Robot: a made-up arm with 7 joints. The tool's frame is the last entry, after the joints. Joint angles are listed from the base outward. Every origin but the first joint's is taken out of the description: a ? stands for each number. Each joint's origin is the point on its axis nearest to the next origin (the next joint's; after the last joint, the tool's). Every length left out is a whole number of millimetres.
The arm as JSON. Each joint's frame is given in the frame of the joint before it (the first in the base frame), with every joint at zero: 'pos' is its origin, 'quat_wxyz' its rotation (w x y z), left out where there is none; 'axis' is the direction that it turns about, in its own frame. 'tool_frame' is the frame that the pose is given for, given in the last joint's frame.
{
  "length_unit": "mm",
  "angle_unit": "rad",
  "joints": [
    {
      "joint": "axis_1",
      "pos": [
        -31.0,
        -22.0,
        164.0
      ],
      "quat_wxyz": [
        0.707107,
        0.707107,
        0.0,
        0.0
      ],
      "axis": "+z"
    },
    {
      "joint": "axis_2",
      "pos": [
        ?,
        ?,
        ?
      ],
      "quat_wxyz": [
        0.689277,
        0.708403,
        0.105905,
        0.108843
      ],
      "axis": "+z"
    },
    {
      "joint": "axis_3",
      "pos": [
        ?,
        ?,
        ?
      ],
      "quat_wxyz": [
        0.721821,
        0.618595,
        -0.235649,
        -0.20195
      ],
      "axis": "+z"
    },
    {
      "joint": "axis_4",
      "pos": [
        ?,
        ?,
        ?
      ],
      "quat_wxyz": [
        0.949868,
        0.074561,
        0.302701,
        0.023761
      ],
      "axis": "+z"
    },
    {
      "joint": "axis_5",
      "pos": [
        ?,
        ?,
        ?
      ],
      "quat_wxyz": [
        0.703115,
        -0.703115,
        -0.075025,
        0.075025
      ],
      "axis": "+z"
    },
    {
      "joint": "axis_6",
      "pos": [
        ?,
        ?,
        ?
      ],
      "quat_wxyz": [
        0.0,
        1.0,
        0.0,
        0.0
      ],
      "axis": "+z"
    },
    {
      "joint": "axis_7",
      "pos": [
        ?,
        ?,
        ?
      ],
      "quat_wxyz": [
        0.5,
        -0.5,
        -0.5,
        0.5
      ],
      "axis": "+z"
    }
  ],
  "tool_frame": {
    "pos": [
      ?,
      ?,
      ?
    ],
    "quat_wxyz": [
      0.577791,
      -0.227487,
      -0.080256,
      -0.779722
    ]
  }
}
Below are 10 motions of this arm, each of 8 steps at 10 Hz.
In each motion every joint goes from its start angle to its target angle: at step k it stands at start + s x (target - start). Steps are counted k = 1, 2, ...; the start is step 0. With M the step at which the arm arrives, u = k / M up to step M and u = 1 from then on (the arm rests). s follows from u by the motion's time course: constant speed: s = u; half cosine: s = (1 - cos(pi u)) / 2; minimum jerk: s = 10 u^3 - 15 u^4 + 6 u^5.
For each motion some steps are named. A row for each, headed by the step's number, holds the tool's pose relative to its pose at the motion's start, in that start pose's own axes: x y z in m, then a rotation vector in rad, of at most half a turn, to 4 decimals.
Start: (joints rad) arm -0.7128 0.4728 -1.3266 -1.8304 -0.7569 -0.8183 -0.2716
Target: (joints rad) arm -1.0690 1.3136 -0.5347 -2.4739 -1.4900 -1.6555 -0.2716
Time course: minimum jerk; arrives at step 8
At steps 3, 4, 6, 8:
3: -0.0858 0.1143 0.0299 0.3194 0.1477 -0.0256
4: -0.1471 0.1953 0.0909 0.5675 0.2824 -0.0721
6: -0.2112 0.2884 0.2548 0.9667 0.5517 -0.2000
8: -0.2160 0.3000 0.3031 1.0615 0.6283 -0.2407

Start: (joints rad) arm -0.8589 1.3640 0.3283 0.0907 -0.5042 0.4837 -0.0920
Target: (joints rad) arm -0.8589 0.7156 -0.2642 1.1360 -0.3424 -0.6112 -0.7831
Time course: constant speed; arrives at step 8
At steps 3, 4, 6, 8:
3: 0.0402 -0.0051 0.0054 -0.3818 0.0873 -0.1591
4: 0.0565 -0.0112 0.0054 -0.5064 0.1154 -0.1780
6: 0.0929 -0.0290 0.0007 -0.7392 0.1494 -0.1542
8: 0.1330 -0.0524 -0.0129 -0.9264 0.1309 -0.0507

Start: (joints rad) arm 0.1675 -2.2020 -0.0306 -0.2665 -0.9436 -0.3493 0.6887
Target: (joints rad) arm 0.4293 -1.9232 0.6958 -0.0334 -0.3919 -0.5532 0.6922
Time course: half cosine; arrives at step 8
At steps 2, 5, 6, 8:
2: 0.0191 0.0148 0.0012 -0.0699 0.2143 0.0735
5: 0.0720 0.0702 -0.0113 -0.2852 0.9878 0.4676
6: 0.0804 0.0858 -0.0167 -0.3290 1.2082 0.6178
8: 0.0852 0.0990 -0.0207 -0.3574 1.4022 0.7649

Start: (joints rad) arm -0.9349 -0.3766 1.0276 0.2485 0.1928 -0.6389 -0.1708
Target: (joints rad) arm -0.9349 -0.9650 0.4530 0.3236 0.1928 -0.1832 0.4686
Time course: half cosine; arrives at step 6
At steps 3, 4, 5, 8:
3: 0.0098 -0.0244 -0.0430 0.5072 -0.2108 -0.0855
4: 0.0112 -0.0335 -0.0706 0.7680 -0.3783 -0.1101
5: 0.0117 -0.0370 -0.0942 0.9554 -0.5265 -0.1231
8: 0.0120 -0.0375 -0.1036 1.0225 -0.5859 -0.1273

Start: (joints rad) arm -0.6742 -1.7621 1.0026 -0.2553 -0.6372 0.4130 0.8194
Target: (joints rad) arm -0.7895 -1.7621 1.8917 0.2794 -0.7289 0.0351 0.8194
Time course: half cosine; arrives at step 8
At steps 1, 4, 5, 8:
1: 0.0003 0.0025 -0.0020 -0.0061 0.0430 -0.0263
4: 0.0103 0.0263 -0.0363 -0.0631 0.5932 -0.3060
5: 0.0149 0.0325 -0.0570 -0.0754 0.8344 -0.3996
8: 0.0175 0.0393 -0.0981 -0.0782 1.2370 -0.5221

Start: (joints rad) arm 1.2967 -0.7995 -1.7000 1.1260 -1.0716 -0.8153 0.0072
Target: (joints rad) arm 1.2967 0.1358 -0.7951 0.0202 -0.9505 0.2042 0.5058
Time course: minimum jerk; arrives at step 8
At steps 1, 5, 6, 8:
1: -0.0024 0.0059 0.0009 0.0030 -0.0153 0.0124
5: -0.1280 0.2031 -0.0400 0.1387 -0.4646 0.8806
6: -0.1519 0.2314 -0.0630 0.1600 -0.4599 1.1474
8: -0.1637 0.2461 -0.0772 0.1692 -0.4284 1.3072

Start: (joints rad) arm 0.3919 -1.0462 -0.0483 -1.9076 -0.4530 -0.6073 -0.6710
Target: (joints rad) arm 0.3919 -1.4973 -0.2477 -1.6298 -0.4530 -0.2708 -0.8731
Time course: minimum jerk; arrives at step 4
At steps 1, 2, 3, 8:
1: 0.0008 -0.0122 -0.0015 -0.0334 0.0358 -0.0536
2: -0.0012 -0.0620 -0.0038 -0.1599 0.1729 -0.2696
3: -0.0128 -0.1154 0.0002 -0.2822 0.3093 -0.5021
8: -0.0176 -0.1295 0.0025 -0.3131 0.3448 -0.5655

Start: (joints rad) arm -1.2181 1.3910 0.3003 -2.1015 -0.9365 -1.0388 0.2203
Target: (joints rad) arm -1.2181 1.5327 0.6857 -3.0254 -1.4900 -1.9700 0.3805
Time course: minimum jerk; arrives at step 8
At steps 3, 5, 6, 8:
3: -0.0124 0.0283 -0.0118 -0.0122 -0.1694 0.0317
5: -0.0158 0.0812 -0.0244 -0.0705 -0.4173 0.0273
6: -0.0110 0.1026 -0.0261 -0.1057 -0.4995 0.0090
8: -0.0064 0.1155 -0.0261 -0.1303 -0.5451 -0.0060

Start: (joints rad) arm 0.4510 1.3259 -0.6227 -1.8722 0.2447 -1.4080 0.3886
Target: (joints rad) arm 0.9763 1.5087 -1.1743 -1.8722 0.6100 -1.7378 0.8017
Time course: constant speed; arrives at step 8
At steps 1, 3, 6, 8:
1: 0.0194 0.0064 -0.0339 -0.1726 -0.0035 0.0428
3: 0.0630 0.0038 -0.1069 -0.5106 0.0343 0.1168
6: 0.1392 -0.0428 -0.2147 -0.9830 0.1995 0.1755
8: 0.1952 -0.1015 -0.2738 -1.2589 0.3759 0.1622

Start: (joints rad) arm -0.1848 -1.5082 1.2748 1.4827 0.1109 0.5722 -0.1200
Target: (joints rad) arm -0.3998 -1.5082 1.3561 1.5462 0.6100 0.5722 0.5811
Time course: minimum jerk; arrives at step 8
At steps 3, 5, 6, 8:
3: -0.0140 0.0314 0.0080 -0.0207 -0.0370 0.2642
5: -0.0443 0.0747 0.0176 -0.0509 -0.0540 0.7104
6: -0.0576 0.0880 0.0205 -0.0618 -0.0461 0.8838
8: -0.0658 0.0951 0.0221 -0.0683 -0.0374 0.9887

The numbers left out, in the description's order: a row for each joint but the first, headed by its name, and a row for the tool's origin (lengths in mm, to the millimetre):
axis_2: 64.0 -176.0 0.0
axis_3: -135.0 265.0 0.0
axis_4: 21.0 -209.0 0.0
axis_5: 59.0 160.0 0.0
axis_6: -39.0 36.0 0.0
axis_7: -70.0 -18.0 0.0
tool: 40.0 -37.0 0.0

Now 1 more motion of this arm.
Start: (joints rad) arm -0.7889 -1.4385 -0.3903 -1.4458 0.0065 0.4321 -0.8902
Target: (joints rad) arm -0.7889 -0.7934 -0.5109 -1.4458 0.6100 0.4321 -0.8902
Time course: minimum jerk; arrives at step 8
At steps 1, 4, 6, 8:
1: -0.0004 0.0041 0.0014 -0.0003 -0.0121 0.0097
4: -0.0380 0.1199 0.0416 0.0366 -0.3832 0.2795
6: -0.1003 0.1940 0.0689 0.1327 -0.6902 0.4624
8: -0.1199 0.2095 0.0747 0.1674 -0.7695 0.5033

